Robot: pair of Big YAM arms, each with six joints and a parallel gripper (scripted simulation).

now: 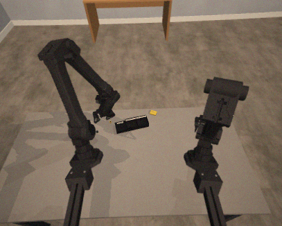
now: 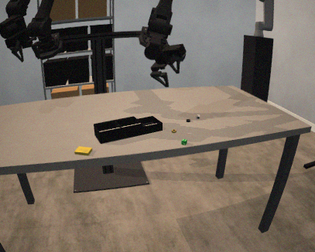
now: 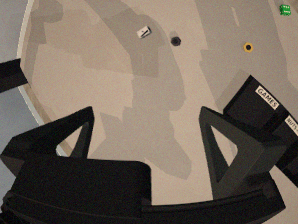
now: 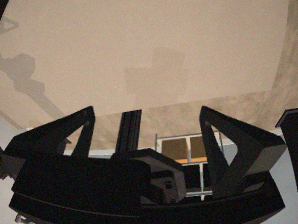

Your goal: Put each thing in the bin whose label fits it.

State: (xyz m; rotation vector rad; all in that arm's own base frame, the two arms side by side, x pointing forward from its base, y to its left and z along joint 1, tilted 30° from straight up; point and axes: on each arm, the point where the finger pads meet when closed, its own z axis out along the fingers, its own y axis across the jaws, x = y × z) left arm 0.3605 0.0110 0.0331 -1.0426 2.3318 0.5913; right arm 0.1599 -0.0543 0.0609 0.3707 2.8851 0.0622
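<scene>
The small black piece lies 2 cm ahead of my left hand, 7 cm to the left of it and 18 cm below it. The rest, counted from my left hand: small yellow ring: 12 cm ahead, 2 cm to the right, 18 cm below; small white piece: 13 cm to the left, 18 cm below; green cube: 22 cm ahead, 1 cm to the right, 18 cm below.
</scene>
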